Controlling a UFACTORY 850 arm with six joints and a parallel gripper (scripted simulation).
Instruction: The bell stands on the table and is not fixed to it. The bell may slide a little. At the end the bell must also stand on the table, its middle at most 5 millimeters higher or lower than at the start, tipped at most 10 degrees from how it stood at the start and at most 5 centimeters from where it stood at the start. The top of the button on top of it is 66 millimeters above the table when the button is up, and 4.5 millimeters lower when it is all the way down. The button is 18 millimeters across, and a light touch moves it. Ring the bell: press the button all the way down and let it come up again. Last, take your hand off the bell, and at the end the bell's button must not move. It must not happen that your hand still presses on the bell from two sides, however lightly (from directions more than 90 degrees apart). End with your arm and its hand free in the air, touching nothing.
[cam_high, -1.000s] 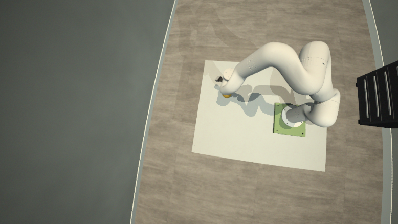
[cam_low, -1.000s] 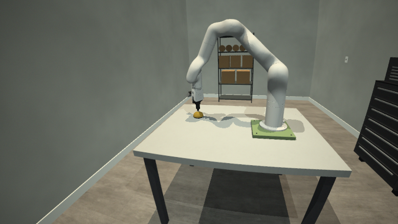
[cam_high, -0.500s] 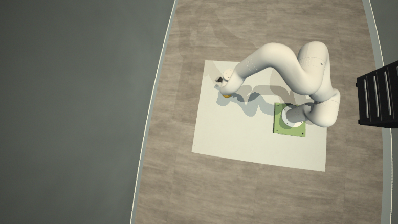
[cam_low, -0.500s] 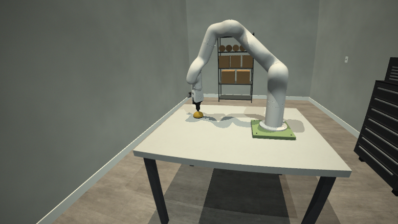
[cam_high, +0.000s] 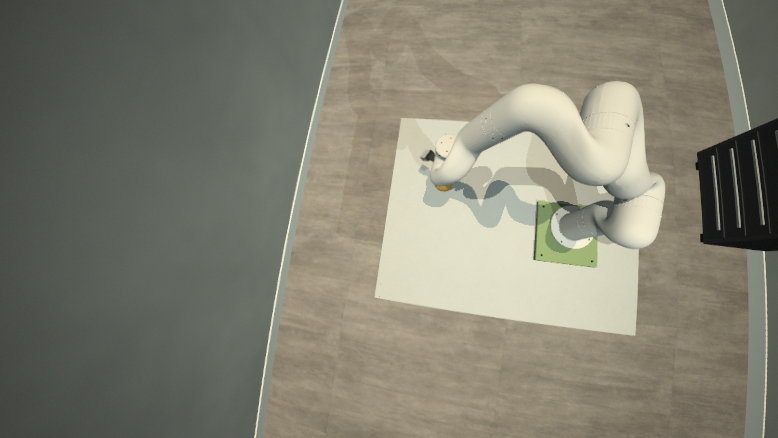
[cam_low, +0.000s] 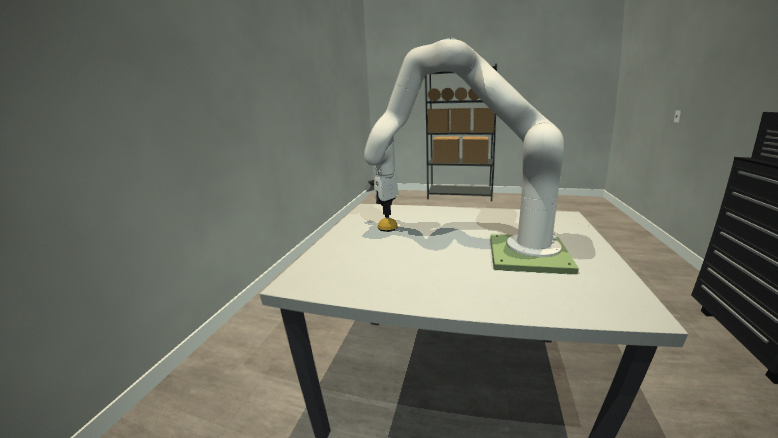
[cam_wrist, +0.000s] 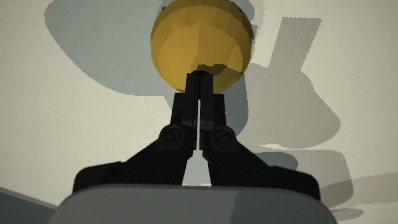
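Now: the button 30 mm below my hand. The rest, counted from my hand: bell 40 mm below.
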